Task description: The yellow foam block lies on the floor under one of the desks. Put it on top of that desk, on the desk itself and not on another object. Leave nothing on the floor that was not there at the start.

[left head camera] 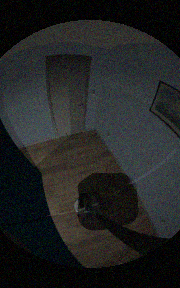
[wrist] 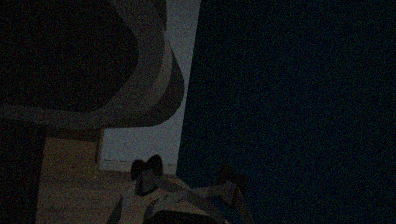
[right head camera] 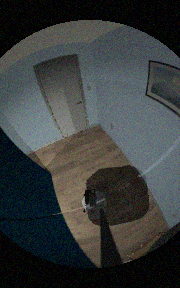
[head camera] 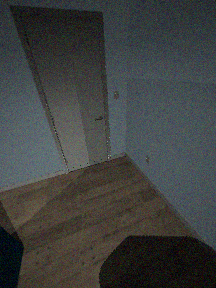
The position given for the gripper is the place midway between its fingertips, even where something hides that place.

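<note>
You'd see the gripper (wrist: pixel 189 173) there, and then there's a door (head camera: pixel 66 53). The right head camera view has that same door (right head camera: pixel 59 79) too.
</note>
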